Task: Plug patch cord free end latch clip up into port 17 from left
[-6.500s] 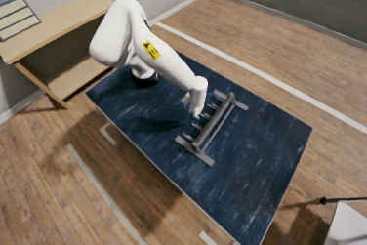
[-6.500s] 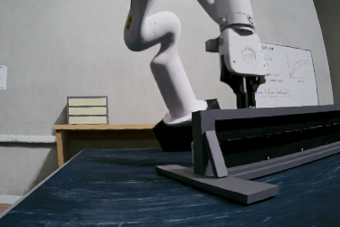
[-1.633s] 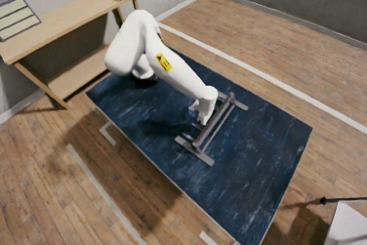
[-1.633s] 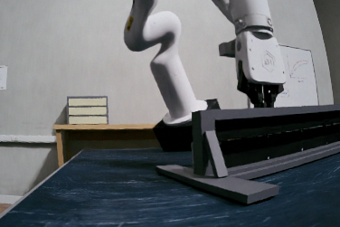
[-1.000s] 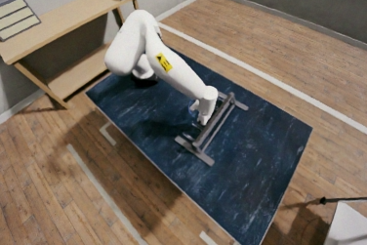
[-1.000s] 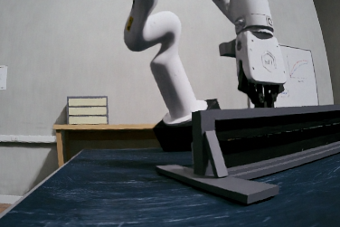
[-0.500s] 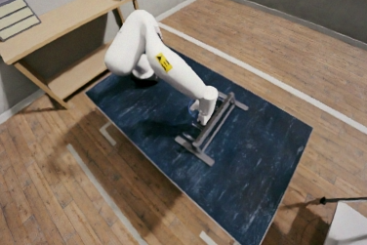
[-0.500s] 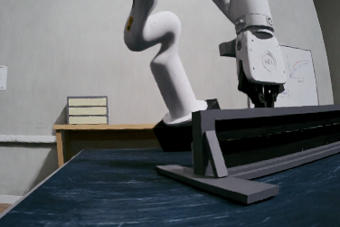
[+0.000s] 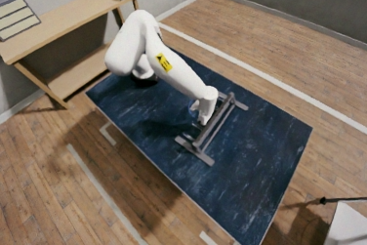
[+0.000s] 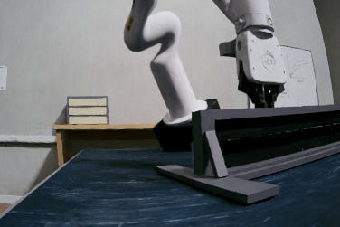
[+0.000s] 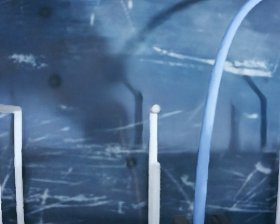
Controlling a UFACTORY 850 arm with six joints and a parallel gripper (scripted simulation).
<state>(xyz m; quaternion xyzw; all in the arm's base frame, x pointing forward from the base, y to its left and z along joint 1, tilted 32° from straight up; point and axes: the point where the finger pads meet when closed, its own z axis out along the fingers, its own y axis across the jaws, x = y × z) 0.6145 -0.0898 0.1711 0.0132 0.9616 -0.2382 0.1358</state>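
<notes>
Right now my hand is 20 mm short of the white plug and 10 mm above it.
</notes>
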